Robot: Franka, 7 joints.
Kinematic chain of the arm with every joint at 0, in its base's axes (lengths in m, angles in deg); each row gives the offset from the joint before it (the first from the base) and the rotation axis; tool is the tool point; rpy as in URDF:
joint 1: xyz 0 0 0.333 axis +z
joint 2: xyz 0 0 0 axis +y
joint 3: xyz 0 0 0.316 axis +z
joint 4: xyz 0.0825 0 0 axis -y
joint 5: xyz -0.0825 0 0.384 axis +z
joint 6: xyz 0 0 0 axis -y
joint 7: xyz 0.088 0 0 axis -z
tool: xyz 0 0 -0.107 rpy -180 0 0
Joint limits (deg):
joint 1: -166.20..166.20
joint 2: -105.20..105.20
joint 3: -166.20..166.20
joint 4: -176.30..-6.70
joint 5: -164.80..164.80
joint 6: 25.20..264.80
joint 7: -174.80..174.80
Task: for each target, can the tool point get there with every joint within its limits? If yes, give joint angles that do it. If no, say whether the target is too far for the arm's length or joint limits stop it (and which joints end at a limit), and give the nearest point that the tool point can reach.
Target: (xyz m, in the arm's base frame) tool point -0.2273 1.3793 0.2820
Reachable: no: too far | nearest point -0.1394 0.8459 0.3017 | short by 0.541 m
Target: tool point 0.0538 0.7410 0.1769
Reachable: yes | joints 129.41 82.39 -59.40 -76.82 88.84 169.06 127.07
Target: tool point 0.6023 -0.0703 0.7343
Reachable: yes | joints -30.90 24.13 51.67 -71.98 54.63 226.58 69.61
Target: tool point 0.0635 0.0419 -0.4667
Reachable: no: joint limits stop it (at a limit: joint 2) | nearest point 0.0993 0.0655 -0.3347 | short by 0.139 m
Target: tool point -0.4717 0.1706 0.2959
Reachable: yes | joints 62.20 -25.44 98.20 -135.85 -118.80 143.69 145.92
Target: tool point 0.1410 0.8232 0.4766
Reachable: yes | joints 79.64 56.83 -0.91 -44.89 -13.11 168.53 -143.83
